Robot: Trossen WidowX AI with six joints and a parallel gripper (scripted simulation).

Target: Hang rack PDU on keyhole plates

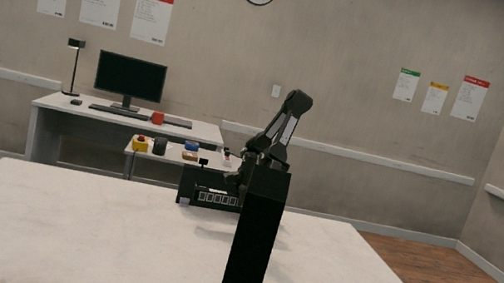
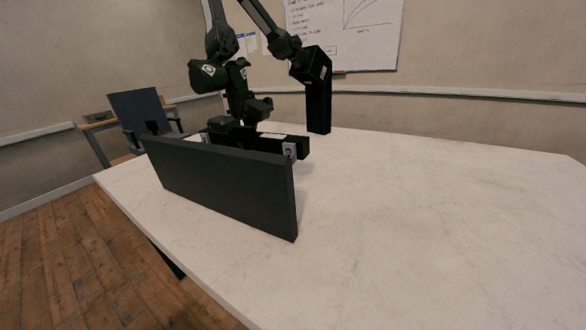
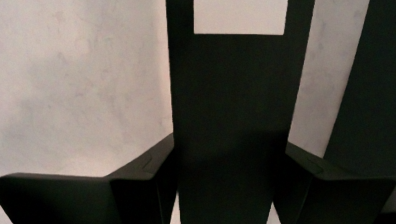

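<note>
Now: hand 2 cm to the left of the rack PDU and 1 cm above it. The rest, counted from my hand: dark upright panel 16 cm ahead, 3 cm to the right, 5 cm below.
</note>
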